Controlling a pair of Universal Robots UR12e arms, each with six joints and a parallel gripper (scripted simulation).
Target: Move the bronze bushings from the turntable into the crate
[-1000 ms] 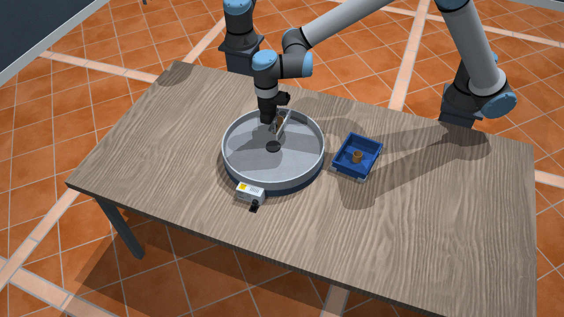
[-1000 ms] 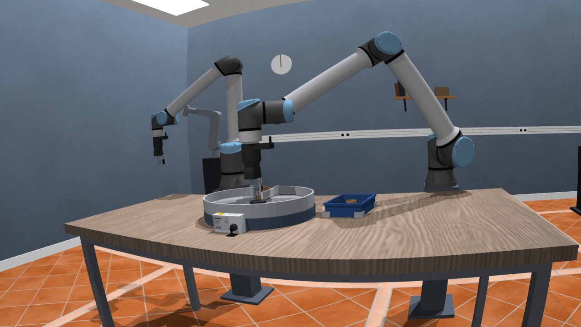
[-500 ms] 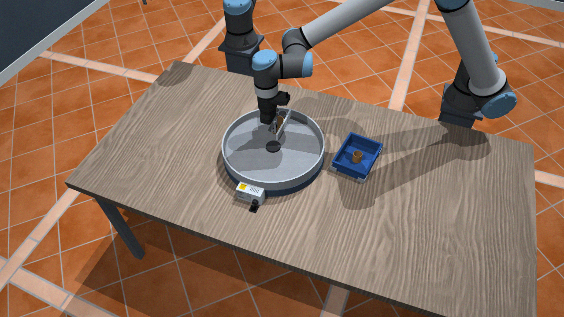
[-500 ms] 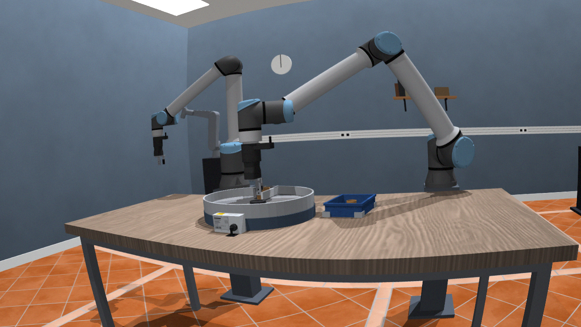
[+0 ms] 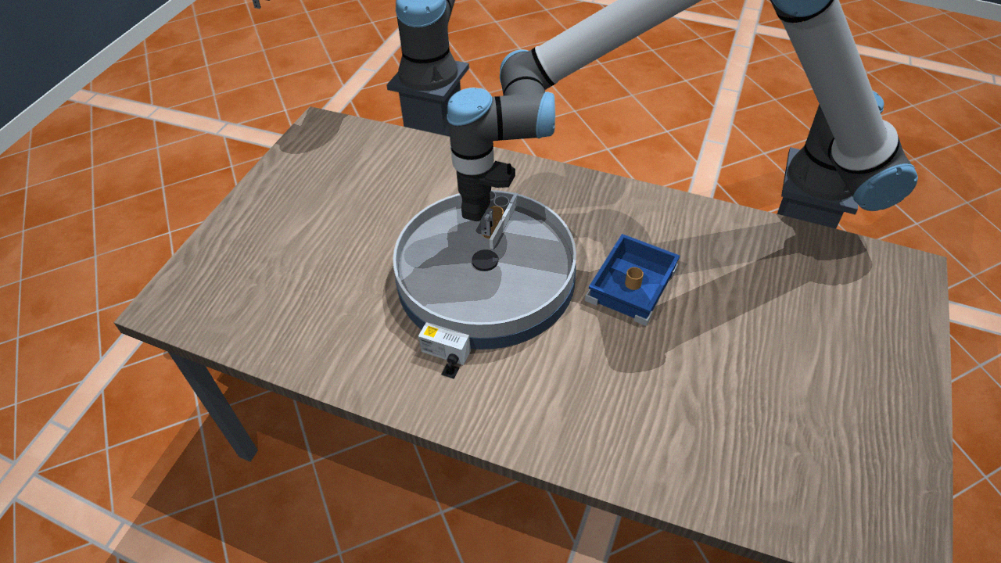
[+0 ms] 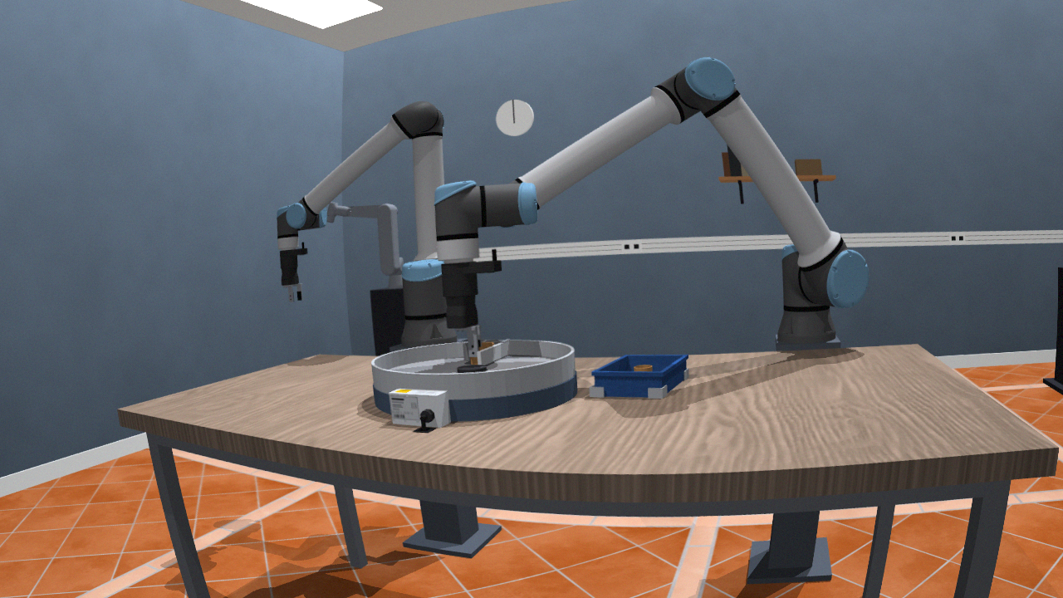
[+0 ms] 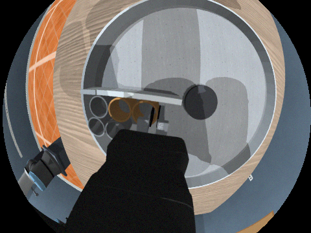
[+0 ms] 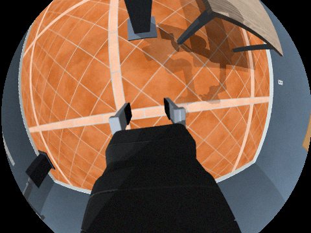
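Observation:
The blue crate is 50 mm behind my left hand, 350 mm to the left of it and 60 mm below it.

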